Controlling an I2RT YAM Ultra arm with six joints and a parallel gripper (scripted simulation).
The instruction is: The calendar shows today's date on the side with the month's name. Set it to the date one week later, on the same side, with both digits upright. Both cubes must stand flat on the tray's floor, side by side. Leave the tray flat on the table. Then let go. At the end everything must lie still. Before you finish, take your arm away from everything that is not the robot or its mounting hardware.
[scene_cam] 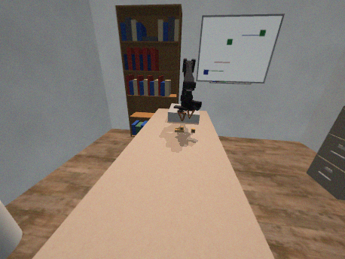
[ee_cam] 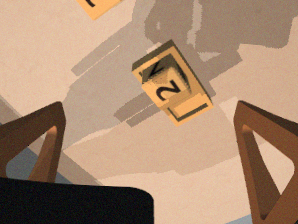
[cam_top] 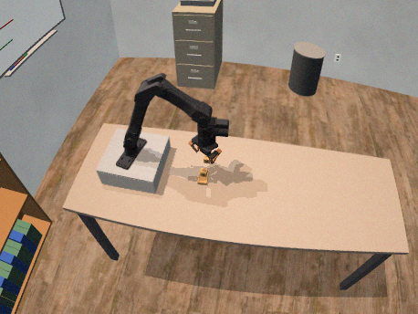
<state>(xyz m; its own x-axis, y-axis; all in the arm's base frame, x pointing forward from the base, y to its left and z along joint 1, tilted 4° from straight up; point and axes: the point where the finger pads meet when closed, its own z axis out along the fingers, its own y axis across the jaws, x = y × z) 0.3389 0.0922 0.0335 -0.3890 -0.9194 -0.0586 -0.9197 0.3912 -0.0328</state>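
Now: hand 10 mm short of the calendar tray, 40 mm to the left of it and 100 mm above it. Also, from my hand: wooden digit cube 10 mm behind, 60 mm to the left, 90 mm below.
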